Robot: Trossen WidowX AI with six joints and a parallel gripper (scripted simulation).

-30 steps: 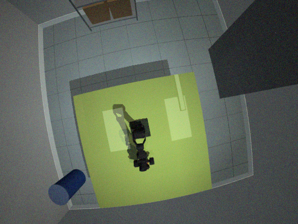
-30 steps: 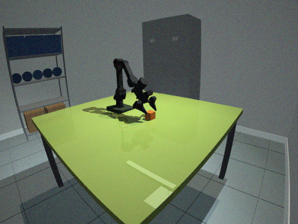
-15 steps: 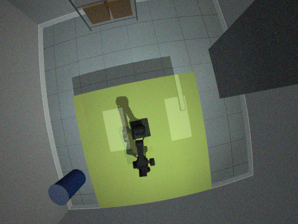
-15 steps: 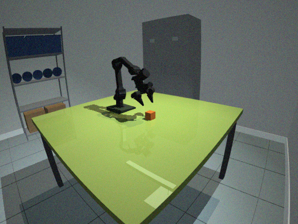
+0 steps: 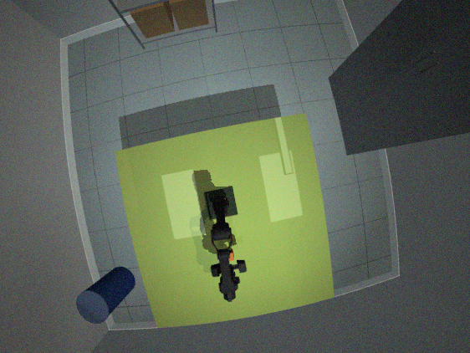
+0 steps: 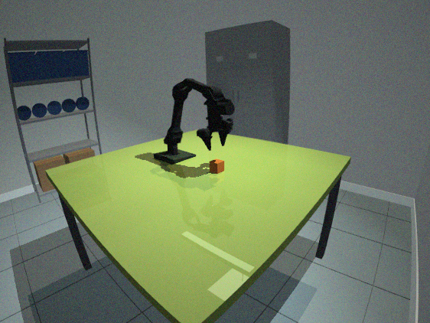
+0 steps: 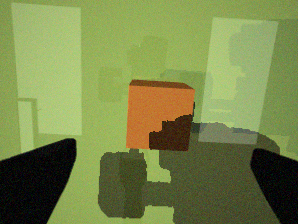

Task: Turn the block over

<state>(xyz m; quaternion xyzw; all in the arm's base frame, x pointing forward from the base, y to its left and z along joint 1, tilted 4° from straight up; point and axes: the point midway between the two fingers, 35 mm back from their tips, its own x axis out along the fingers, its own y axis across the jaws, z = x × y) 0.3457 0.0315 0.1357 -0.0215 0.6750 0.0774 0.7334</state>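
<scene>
Right now the orange block is 1 cm behind my gripper tip and 9 cm below it.
</scene>
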